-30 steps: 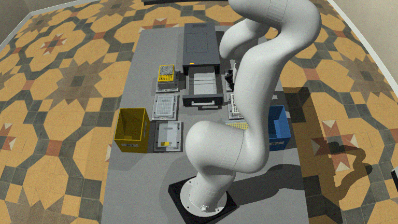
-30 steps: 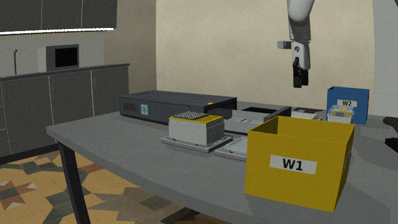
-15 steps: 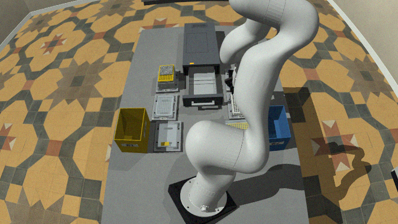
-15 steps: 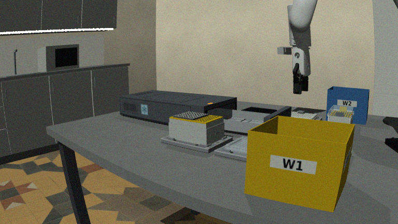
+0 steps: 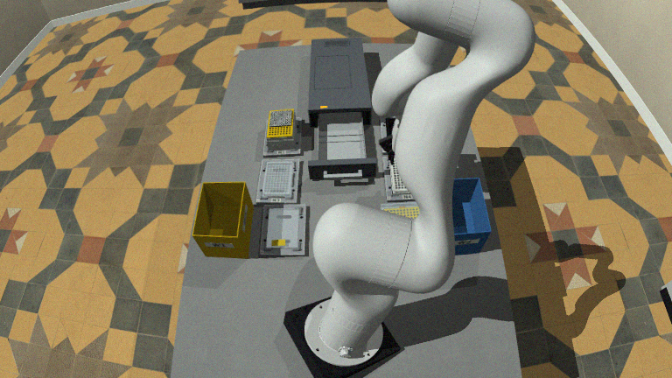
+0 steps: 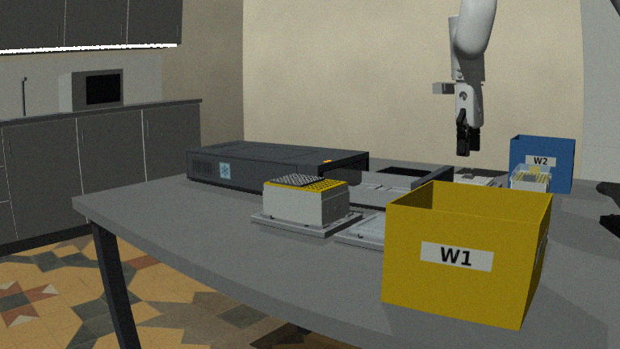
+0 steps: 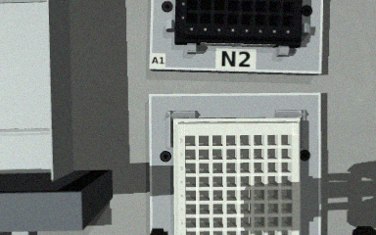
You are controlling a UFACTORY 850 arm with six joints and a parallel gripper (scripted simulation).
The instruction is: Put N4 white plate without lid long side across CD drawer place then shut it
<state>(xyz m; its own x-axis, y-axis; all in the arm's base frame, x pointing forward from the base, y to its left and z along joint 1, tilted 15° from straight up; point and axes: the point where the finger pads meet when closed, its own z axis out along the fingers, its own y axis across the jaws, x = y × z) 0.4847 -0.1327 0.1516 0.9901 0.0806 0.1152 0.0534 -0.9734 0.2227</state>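
My gripper is now 80 mm above the white plate. Also, from my hand: work nest N4 (90 mm below); then blue bin W2 (180 mm behind, 140 mm to the right, 60 mm below); then drawer (130 mm ahead, 190 mm to the left, 60 mm below).
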